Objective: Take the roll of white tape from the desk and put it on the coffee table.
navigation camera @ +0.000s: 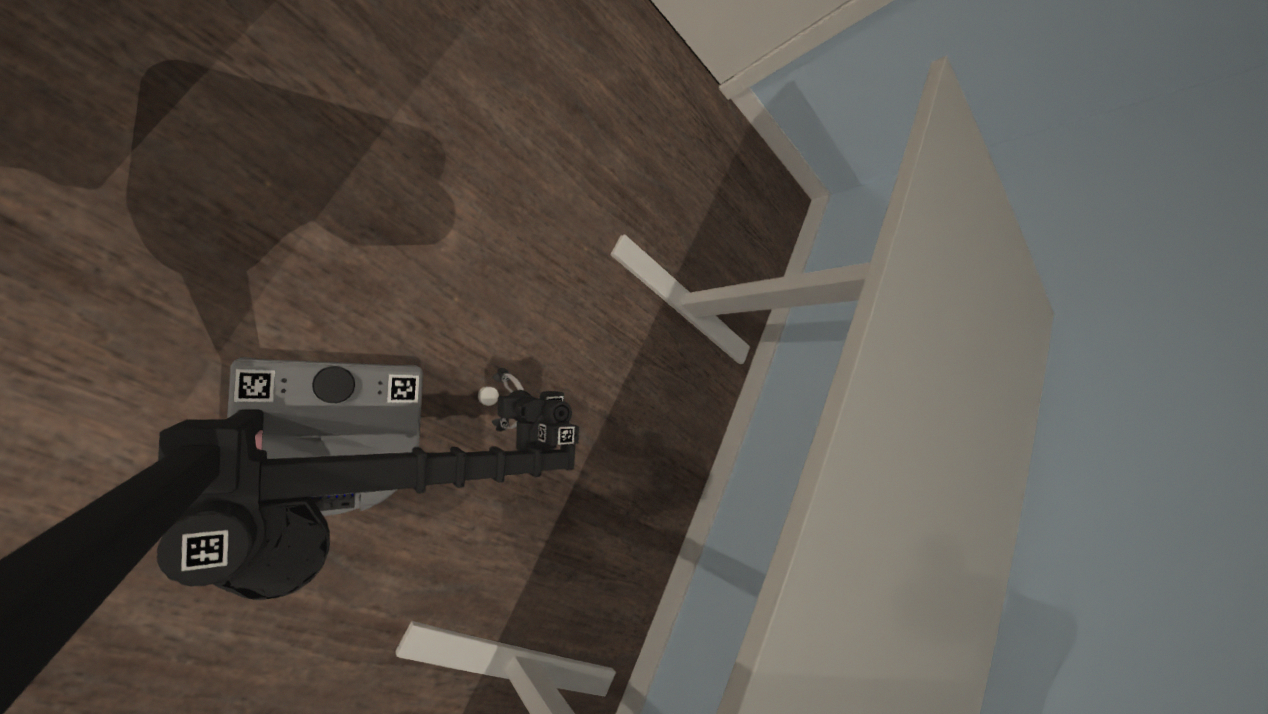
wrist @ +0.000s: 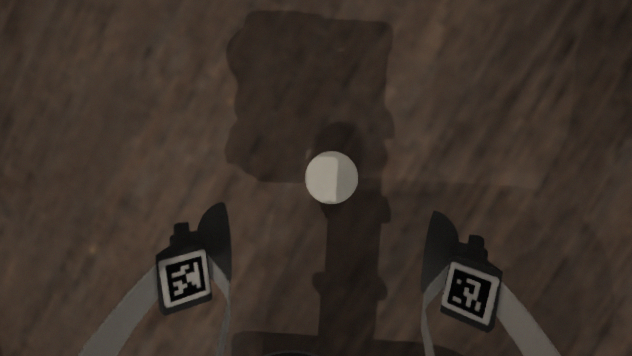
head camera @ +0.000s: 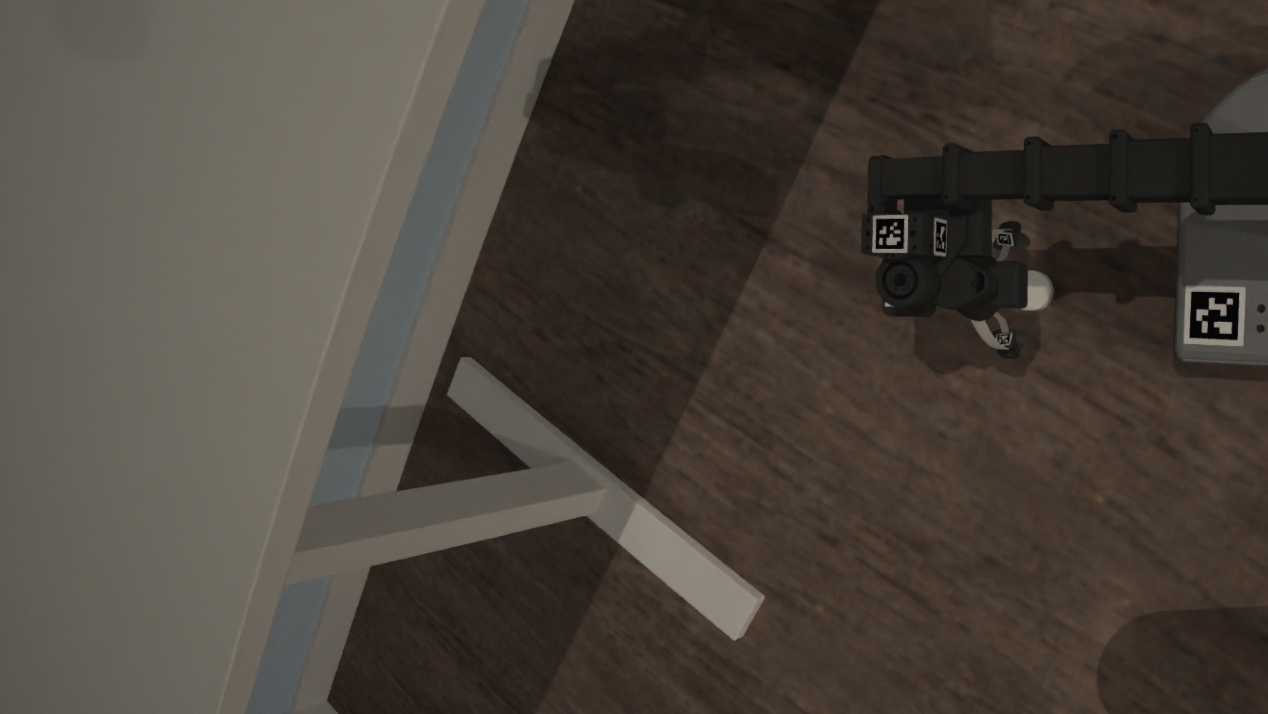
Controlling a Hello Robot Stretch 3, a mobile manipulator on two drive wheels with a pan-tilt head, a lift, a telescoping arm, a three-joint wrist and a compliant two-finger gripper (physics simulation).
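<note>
Head camera: my gripper (head camera: 1014, 290), roll of white tape (head camera: 1040, 288), white desk (head camera: 206, 206). Wrist view: the tape (wrist: 331, 177). Navigation camera view: the desk (navigation camera: 888, 580).
</note>
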